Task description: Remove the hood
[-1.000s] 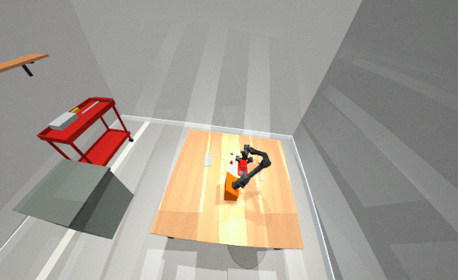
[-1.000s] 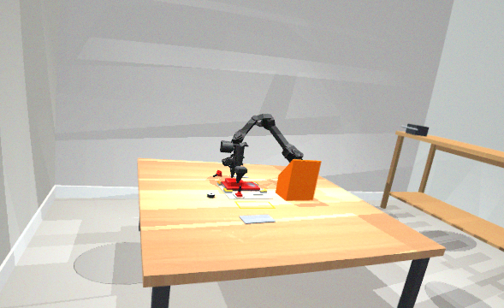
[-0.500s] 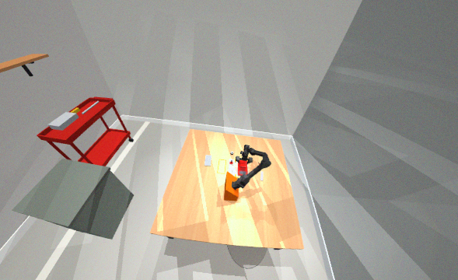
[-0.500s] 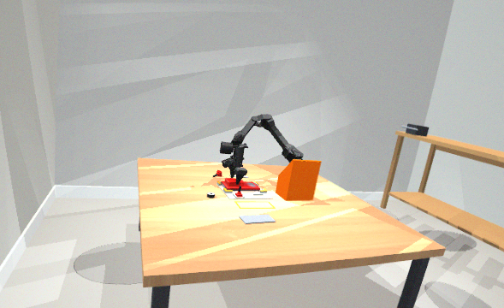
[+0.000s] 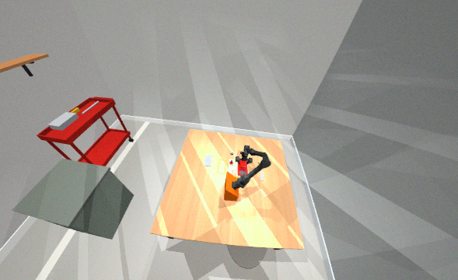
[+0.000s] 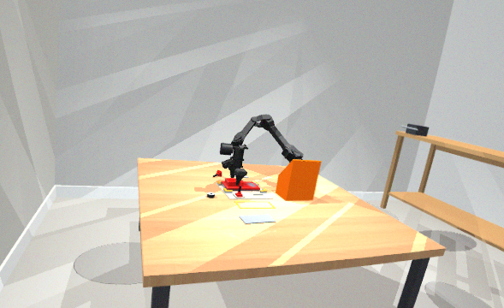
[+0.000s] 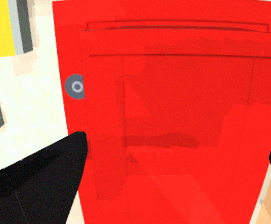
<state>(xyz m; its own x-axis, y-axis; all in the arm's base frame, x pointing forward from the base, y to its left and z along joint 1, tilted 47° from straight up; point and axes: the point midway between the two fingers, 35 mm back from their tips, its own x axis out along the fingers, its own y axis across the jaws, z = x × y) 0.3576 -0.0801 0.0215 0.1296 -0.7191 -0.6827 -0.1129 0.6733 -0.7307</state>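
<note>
My gripper tip is 10 mm below the red hood. From my gripper tip the other things lie so: black wheel (150 mm ahead, 140 mm to the left, 30 mm below).
</note>
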